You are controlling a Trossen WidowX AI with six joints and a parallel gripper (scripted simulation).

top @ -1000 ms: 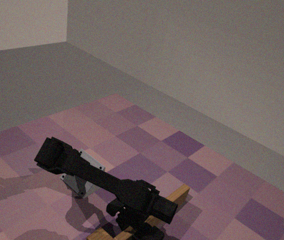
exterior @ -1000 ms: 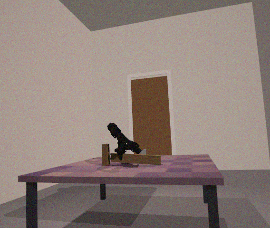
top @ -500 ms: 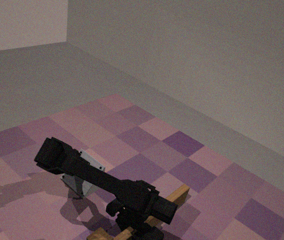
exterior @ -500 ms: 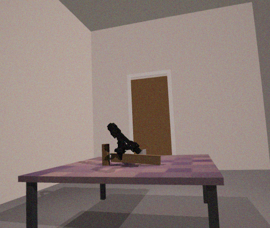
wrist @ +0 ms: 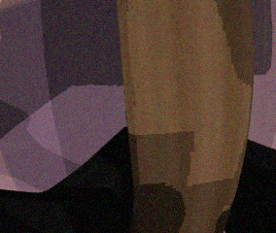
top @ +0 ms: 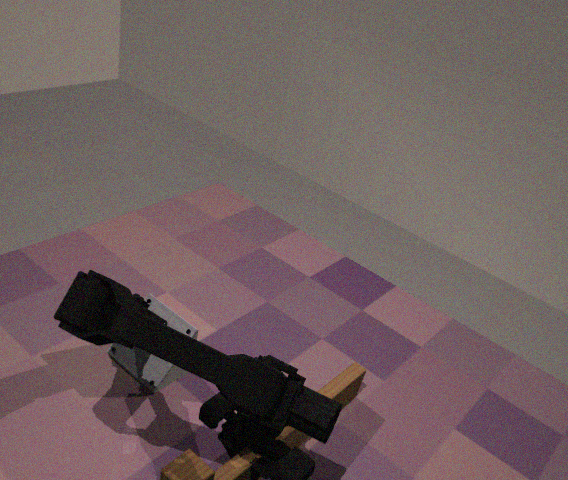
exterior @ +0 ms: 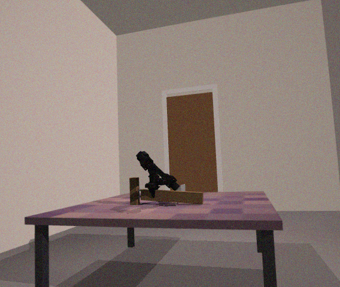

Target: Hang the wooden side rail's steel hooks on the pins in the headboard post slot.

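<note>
Now: the upright headboard post 140 mm to the right of my gripper tip, 40 mm above it and 10 mm behind it.
</note>
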